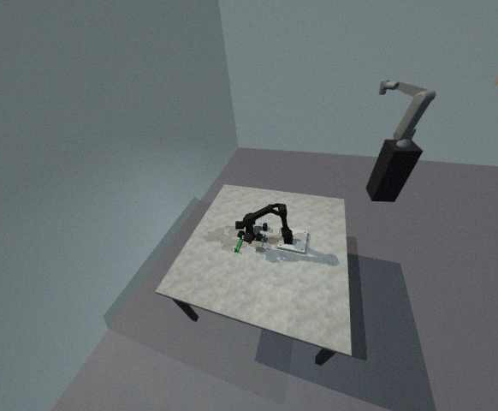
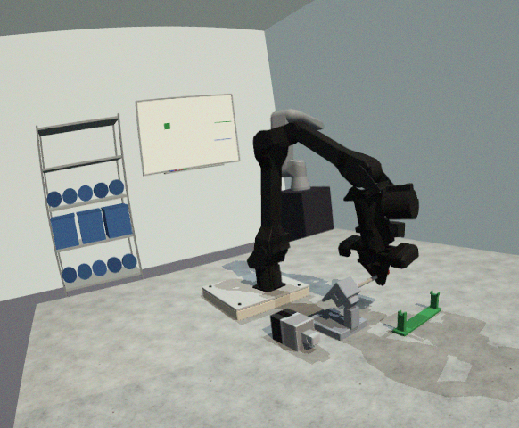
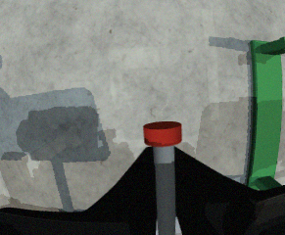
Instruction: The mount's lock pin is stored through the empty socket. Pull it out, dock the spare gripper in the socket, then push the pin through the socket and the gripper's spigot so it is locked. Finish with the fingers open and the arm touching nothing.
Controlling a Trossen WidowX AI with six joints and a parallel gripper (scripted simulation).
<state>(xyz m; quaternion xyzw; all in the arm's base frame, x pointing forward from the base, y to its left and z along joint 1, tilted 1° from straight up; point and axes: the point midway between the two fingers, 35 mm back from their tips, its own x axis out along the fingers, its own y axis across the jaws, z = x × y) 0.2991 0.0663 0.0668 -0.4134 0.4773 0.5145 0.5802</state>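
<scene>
The green cradle lies 100 mm ahead of my gripper tip, 10 mm to the right of it and 40 mm below it. Also, from my gripper tip: grey socket 20 mm behind, 110 mm to the right, 10 mm below; then spare gripper 60 mm behind, 210 mm to the right, 30 mm below.
</scene>
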